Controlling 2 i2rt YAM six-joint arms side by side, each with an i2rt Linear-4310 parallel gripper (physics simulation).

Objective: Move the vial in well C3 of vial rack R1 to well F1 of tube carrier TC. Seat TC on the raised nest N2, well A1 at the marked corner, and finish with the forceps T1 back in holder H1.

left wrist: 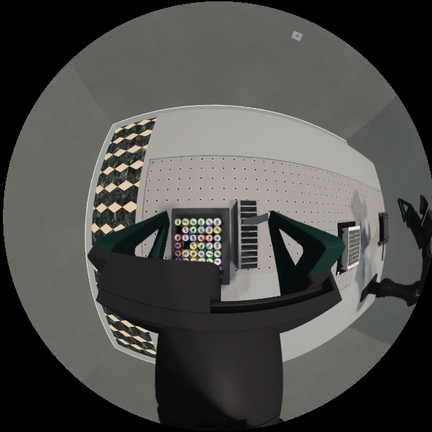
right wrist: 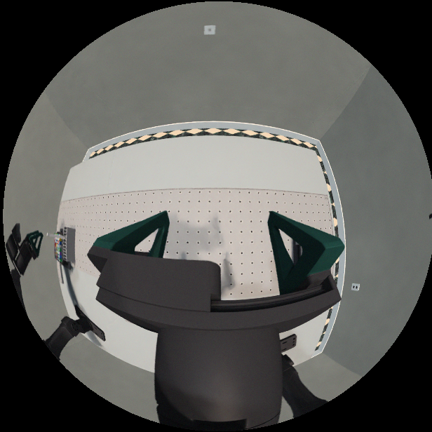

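Observation:
My left gripper is open and empty, high above the board. Ahead of it, the vial rack holds rows of vials with coloured, marked caps and a few gaps; the well labels are too small to read. Beside it stands a grey slotted holder. A slim grey tool, which looks like the forceps, sticks out sideways from it. A white gridded carrier sits in a black frame farther right. My right gripper is open and empty above the pegboard. Which object is N2 I cannot tell.
The perforated board lies on the pale table. A dark block stands beyond the white carrier. A dark object shows partly behind a finger in the right wrist view. Black arm parts show at the sides.

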